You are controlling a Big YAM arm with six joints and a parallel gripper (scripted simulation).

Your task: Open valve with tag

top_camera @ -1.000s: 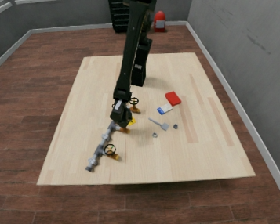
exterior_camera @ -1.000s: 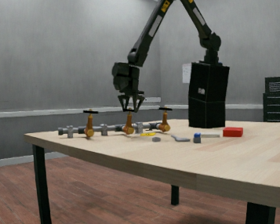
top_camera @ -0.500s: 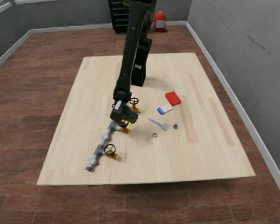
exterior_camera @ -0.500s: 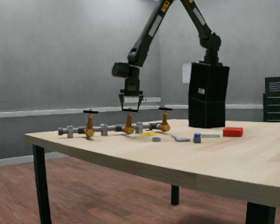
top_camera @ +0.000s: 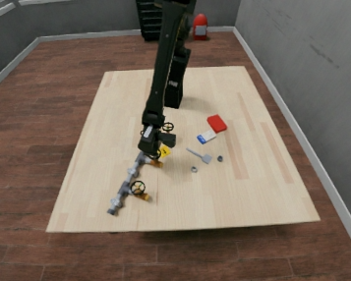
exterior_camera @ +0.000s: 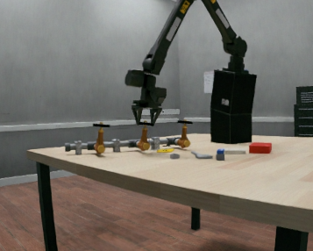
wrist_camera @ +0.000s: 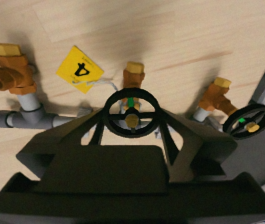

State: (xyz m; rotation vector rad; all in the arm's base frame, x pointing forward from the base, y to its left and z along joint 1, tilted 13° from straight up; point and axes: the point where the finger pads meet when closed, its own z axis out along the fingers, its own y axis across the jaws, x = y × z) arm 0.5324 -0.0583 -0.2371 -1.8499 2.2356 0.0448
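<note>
Right now the yellow tag is 90 mm behind my hand, 30 mm to the left of it and 120 mm below it. Also, from my hand: blue-and-white block (180 mm behind, 300 mm to the left, 110 mm below); then grey flat tool (50 mm behind, 250 mm to the left, 110 mm below); then grey part (30 mm behind, 360 mm to the left, 110 mm below).
</note>
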